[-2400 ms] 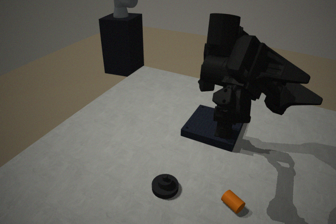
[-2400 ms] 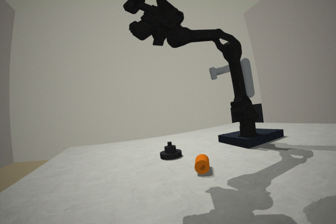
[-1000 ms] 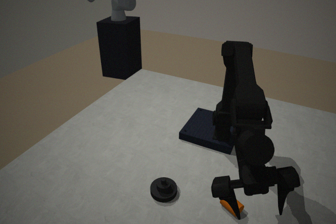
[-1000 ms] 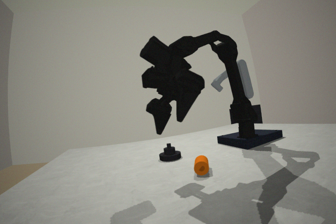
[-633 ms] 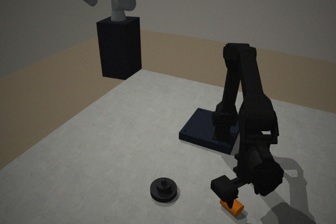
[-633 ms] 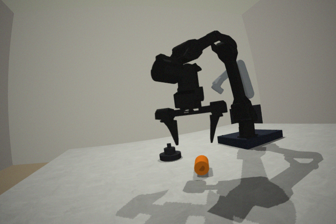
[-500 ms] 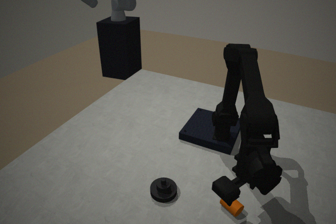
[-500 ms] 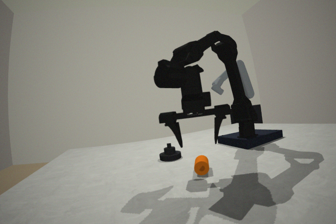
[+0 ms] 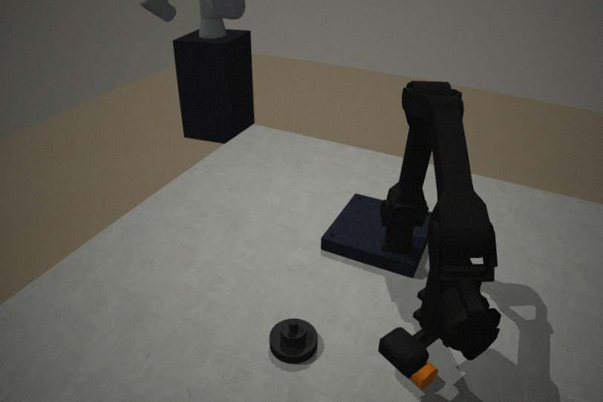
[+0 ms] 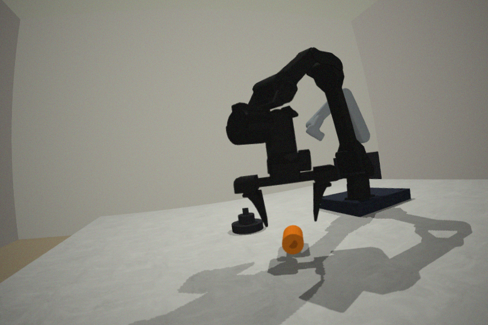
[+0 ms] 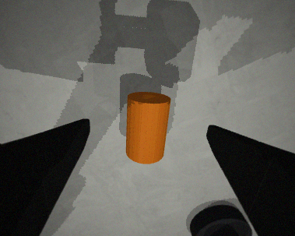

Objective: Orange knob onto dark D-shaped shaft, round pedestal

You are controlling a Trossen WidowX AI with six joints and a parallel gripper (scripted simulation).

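My gripper tip is now 40 mm above the orange knob, 10 mm to the left of it and 10 mm past it. The rest, counted from my gripper tip: dark round pedestal 220 mm to the right, 20 mm below, 10 mm behind.
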